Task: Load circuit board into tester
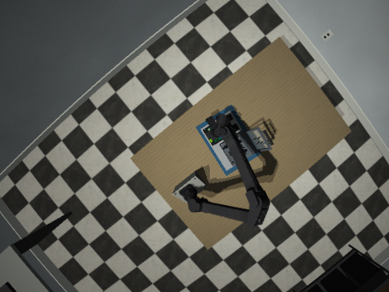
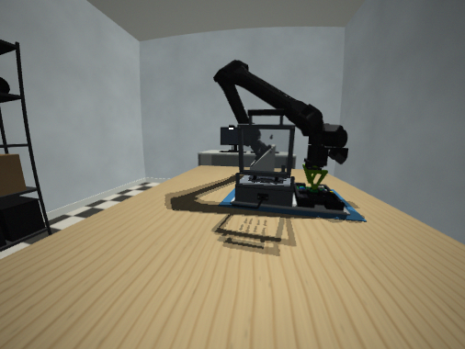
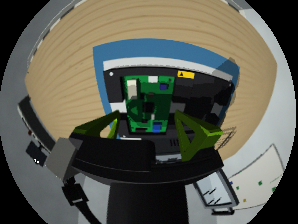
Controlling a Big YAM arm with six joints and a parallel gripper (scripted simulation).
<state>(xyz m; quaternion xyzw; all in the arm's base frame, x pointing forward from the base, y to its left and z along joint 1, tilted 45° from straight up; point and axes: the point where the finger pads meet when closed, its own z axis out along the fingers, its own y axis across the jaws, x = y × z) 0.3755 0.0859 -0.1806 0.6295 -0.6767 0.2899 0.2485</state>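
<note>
The green circuit board lies 2 cm below my hand. From my hand the other things lie so: tester plate: 17 cm to the right, 5 cm ahead, 3 cm above; then clear lid: 19 cm to the right, 17 cm ahead, 14 cm above.
</note>
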